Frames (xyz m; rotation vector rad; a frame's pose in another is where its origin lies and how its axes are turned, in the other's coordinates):
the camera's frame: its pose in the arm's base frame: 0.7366 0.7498 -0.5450 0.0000 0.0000 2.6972
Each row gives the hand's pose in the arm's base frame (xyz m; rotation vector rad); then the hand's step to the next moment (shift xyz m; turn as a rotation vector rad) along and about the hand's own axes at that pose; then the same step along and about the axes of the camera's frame.
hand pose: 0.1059 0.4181 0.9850 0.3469 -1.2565 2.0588
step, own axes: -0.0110 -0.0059 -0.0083 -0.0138 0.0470 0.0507
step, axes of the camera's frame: -0.0099 -0.0094 -0.0061 -0.0019 0.0690 -0.0141
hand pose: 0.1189 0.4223 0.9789 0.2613 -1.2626 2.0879
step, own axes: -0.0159 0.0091 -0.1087 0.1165 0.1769 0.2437
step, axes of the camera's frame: 0.0134 -0.0844 -0.0697 0.1282 0.2910 0.0559
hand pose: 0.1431 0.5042 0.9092 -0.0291 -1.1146 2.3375
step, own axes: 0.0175 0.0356 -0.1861 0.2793 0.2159 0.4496
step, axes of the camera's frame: 0.0402 -0.1172 -0.1444 0.2772 0.4597 0.1965
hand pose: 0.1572 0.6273 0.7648 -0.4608 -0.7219 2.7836
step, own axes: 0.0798 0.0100 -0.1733 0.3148 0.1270 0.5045
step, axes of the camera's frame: 0.0510 -0.0752 -0.1681 0.3401 0.4204 0.2782
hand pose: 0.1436 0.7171 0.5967 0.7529 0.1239 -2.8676
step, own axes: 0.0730 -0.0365 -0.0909 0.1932 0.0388 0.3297
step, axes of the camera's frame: 0.0390 -0.0217 -0.1137 0.2395 0.2329 0.1896
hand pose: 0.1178 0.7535 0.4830 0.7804 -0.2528 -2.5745
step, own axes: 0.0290 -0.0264 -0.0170 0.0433 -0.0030 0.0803
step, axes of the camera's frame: 0.0234 0.0007 -0.0358 0.0653 0.0459 0.0443
